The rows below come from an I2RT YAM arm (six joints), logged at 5 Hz.
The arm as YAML. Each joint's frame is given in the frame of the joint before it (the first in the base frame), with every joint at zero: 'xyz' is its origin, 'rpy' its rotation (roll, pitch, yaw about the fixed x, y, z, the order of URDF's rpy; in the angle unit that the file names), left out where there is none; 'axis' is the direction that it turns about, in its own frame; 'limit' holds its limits. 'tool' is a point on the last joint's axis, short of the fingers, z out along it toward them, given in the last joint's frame.
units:
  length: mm
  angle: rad
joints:
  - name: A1
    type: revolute
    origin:
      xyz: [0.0, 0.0, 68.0]
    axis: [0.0, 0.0, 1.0]
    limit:
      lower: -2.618
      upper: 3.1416
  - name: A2
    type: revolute
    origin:
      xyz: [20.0, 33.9, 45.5]
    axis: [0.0, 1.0, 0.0]
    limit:
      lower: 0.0
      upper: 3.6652
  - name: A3
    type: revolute
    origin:
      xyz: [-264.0, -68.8, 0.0]
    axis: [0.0, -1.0, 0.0]
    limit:
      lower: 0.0
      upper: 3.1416
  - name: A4
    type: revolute
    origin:
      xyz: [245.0, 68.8, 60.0]
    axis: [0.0, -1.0, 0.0]
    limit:
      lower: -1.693
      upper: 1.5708
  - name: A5
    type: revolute
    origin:
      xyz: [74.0, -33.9, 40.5]
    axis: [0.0, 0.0, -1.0]
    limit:
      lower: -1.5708
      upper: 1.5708
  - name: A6
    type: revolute
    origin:
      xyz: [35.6, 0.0, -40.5]
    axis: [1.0, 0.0, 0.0]
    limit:
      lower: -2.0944
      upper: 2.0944
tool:
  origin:
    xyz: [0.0, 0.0, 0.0]
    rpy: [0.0, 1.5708, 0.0]
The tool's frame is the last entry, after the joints.
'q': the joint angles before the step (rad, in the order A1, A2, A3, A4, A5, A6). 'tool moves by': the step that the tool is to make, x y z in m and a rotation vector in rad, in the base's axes. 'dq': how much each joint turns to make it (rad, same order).
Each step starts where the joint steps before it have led.
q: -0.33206, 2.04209, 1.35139, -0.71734, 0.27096, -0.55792
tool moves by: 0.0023, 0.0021, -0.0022, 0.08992, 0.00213, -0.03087
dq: -0.00001, 0.02150, 0.02900, -0.04887, -0.07910, 0.04363
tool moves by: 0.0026, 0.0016, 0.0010, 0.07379, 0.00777, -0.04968
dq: 0.00048, 0.01886, 0.03719, -0.05894, -0.06184, 0.05742
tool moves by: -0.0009, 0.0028, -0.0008, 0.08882, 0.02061, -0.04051
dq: -0.00078, 0.01415, 0.02115, -0.05953, -0.07498, 0.04405
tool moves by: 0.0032, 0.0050, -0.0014, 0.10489, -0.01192, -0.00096
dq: 0.00543, 0.01567, 0.01896, -0.02602, -0.10298, 0.00813
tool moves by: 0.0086, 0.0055, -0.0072, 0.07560, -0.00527, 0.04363
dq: 0.01364, 0.04237, 0.03602, -0.01502, -0.07326, -0.03048
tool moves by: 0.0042, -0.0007, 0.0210, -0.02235, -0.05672, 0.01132
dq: 0.00191, -0.03866, 0.02758, -0.00653, 0.00371, -0.00953
